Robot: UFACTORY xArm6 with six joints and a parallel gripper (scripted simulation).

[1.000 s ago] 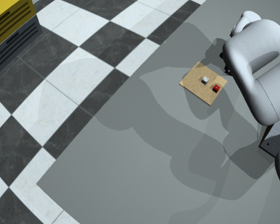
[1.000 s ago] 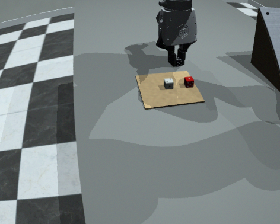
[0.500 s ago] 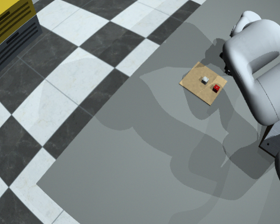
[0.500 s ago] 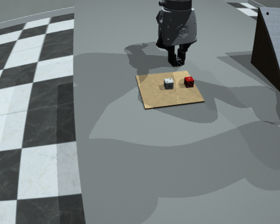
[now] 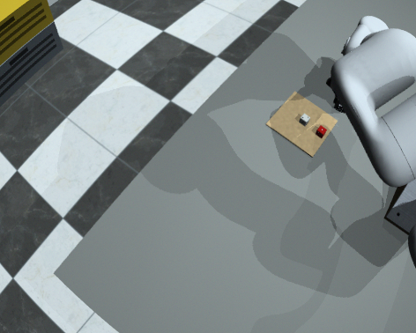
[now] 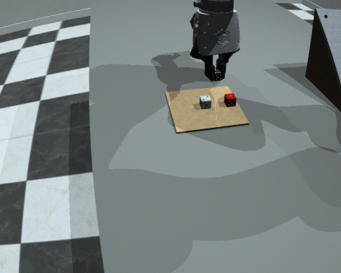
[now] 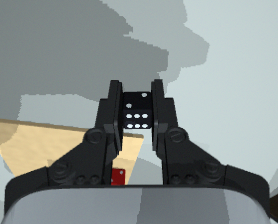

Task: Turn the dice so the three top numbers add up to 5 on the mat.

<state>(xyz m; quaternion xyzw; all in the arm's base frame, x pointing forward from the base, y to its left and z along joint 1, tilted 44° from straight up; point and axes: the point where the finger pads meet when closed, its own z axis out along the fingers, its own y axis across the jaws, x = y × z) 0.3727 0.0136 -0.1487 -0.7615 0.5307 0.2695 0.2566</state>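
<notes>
My gripper is now 4 cm short of the white die, 12 cm to the right of it and 1 cm above it. From my hand the other things lie so: red die 1 cm behind, 12 cm to the left, 1 cm below; then tan mat 4 cm ahead, 12 cm to the left, 2 cm below; then black die 1 cm to the left, 1 cm below.
</notes>
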